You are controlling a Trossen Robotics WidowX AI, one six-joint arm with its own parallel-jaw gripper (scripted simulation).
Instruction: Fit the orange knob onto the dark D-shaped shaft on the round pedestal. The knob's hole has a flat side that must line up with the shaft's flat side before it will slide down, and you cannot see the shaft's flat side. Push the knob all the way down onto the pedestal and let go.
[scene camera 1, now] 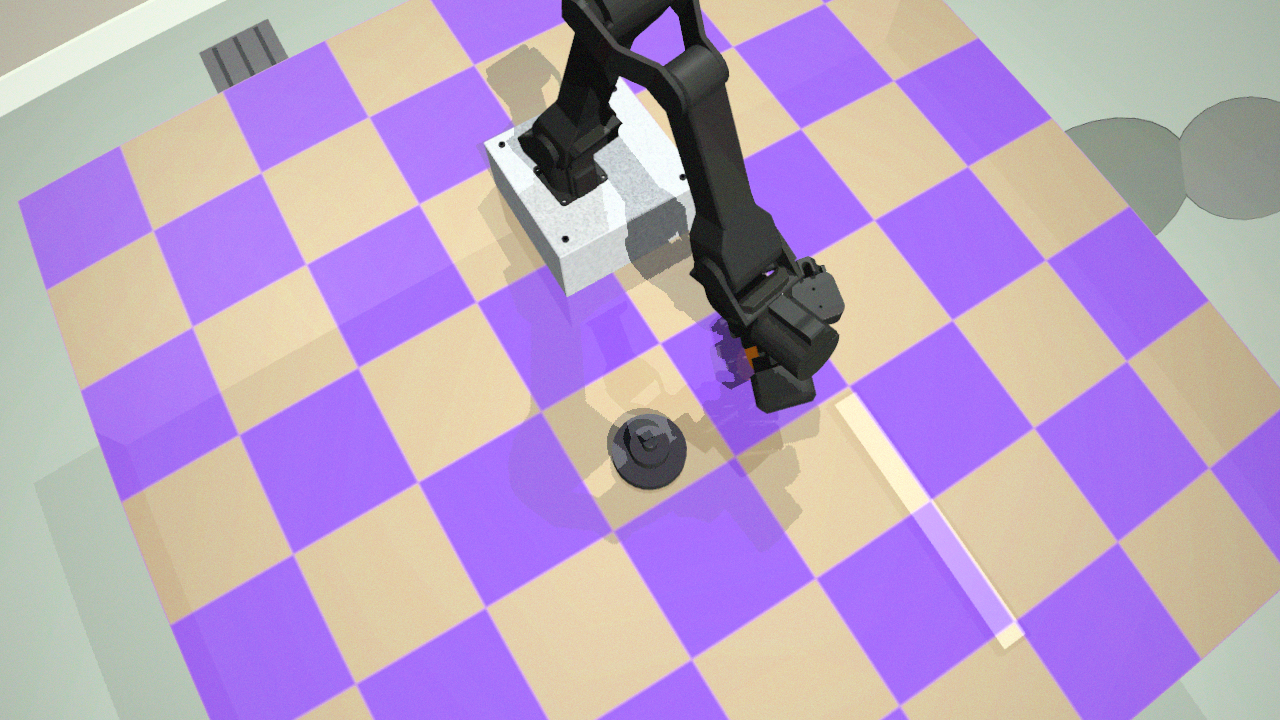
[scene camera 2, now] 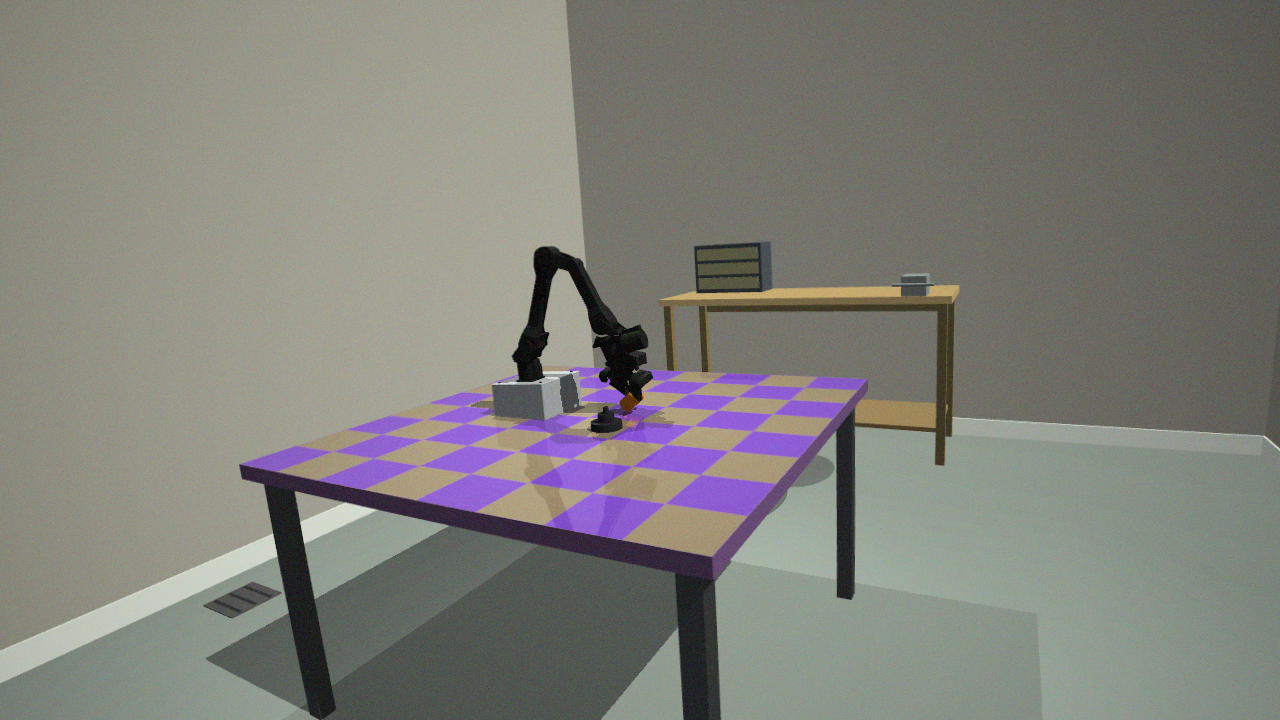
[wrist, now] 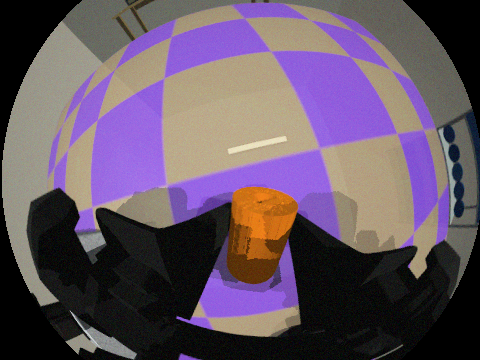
my gripper: scene camera 1; scene camera 2; wrist 261, 212
same spot on my gripper: (scene camera 1: 761, 363) = (scene camera 2: 629, 386)
